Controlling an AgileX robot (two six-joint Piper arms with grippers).
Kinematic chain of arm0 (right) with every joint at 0, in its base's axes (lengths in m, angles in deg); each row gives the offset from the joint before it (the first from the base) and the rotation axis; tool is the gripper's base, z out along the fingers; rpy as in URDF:
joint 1: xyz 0 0 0.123 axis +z
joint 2: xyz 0 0 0 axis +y
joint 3: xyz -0.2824 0 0.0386 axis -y
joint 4: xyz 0.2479 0 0.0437 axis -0.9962 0 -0.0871
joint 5: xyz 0 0 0 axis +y
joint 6: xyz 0.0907 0 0.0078 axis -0.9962 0 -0.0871
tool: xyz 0 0 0 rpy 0 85 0
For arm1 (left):
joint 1: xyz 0 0 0.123 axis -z
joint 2: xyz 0 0 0 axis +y
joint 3: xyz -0.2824 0 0.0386 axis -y
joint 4: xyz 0.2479 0 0.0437 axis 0.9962 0 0.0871
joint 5: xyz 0 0 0 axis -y
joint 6: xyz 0.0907 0 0.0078 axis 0.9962 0 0.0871
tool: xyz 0 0 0 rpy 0 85 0
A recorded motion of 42 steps. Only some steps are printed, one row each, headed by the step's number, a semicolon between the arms.
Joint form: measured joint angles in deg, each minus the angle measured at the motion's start. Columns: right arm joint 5, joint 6, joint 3, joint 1, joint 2, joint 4; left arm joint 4, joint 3, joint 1, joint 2, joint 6, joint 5.
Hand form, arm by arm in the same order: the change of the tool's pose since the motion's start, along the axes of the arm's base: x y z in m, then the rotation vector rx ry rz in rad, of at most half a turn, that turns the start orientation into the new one. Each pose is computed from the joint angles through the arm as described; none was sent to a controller.
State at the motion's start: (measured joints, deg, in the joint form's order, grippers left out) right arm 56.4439 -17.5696 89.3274 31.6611 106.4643 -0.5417; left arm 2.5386 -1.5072 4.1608 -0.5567 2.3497 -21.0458
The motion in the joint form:
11: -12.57 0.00 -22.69 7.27 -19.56 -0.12; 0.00 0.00 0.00 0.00 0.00 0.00
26: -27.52 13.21 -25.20 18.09 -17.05 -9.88; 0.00 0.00 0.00 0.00 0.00 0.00
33: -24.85 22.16 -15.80 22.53 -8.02 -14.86; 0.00 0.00 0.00 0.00 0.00 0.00
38: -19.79 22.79 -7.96 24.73 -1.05 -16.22; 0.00 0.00 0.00 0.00 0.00 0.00
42: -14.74 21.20 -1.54 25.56 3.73 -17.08; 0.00 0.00 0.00 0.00 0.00 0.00
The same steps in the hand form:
11: -0.0935 -0.0104 0.0172 0.0965 -0.1337 0.1239; 0.0000 0.0000 0.0000 0.0000 0.0000 0.0000
26: -0.1277 0.0527 0.0043 0.2507 -0.2471 0.4195; 0.0000 0.0000 0.0000 0.0000 0.0000 0.0000
33: -0.1280 0.1051 -0.0047 0.2478 -0.2190 0.5961; 0.0000 0.0000 0.0000 0.0000 0.0000 0.0000
38: -0.1271 0.1383 -0.0160 0.2315 -0.1427 0.6536; 0.0000 0.0000 0.0000 0.0000 0.0000 0.0000
42: -0.1243 0.1584 -0.0217 0.2243 -0.0693 0.6588; 0.0000 0.0000 0.0000 0.0000 0.0000 0.0000

